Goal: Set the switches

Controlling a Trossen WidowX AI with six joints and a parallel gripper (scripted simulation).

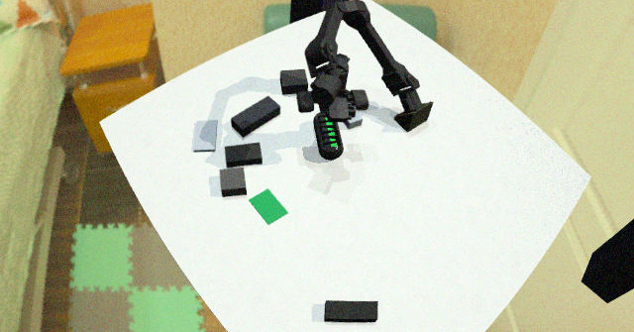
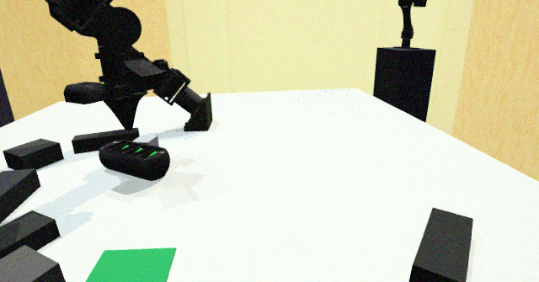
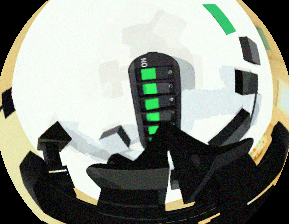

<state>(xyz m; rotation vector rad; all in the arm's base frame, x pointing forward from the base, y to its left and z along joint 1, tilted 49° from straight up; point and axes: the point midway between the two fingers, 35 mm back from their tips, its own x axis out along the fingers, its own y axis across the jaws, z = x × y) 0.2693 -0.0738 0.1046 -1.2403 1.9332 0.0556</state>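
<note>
My gripper tip is 110 mm past the small grey cube and 70 mm above it. From my gripper tip the other things lie so: green card: 280 mm ahead, 90 mm below, 40 mm to the left; light grey plate: 270 mm to the right, 250 mm ahead, 80 mm below.
</note>
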